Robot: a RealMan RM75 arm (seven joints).
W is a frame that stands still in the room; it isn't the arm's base.
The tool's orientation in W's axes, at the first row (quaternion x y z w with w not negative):
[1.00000 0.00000 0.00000 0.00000]
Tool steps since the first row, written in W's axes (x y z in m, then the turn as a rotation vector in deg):
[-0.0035 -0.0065 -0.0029 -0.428 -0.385 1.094]
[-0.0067 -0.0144 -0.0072 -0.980 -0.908 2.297]
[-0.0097 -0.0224 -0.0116 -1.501 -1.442 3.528]
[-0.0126 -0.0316 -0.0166 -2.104 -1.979 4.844]
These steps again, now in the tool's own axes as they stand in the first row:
[-0.0035 0.0065 0.0029 -0.428 0.385 -1.094]
[-0.0067 0.0144 0.0072 -0.980 0.908 -2.297]
[-0.0097 0.0224 0.0116 -1.501 1.442 -3.528]
[-0.0126 0.0316 0.0166 -2.104 1.979 -4.844]

